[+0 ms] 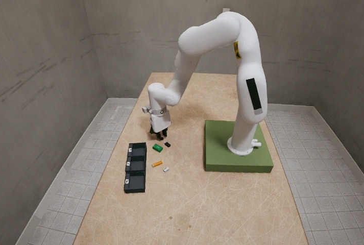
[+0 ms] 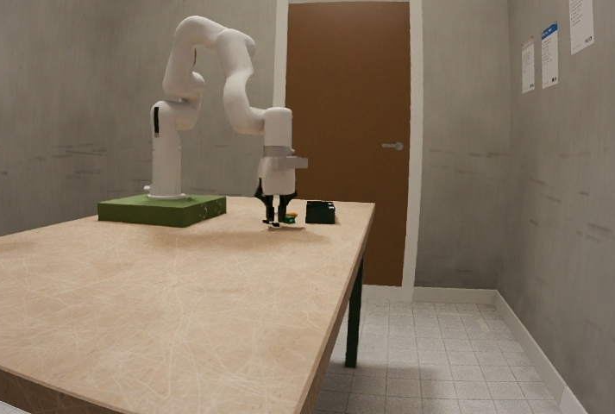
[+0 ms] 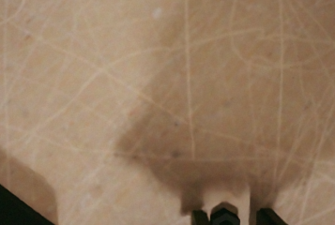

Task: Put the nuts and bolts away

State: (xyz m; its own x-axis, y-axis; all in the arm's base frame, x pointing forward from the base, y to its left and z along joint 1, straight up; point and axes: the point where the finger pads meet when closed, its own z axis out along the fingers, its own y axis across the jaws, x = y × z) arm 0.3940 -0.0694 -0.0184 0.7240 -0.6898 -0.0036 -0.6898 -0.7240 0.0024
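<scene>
The small black nut is 30 mm below my hand. The rest, counted from my hand: small piece: 50 mm behind, 200 mm to the left, 30 mm below; green block: 20 mm ahead, 70 mm to the left, 30 mm below; orange cylinder: 10 mm behind, 170 mm to the left, 30 mm below.
</scene>
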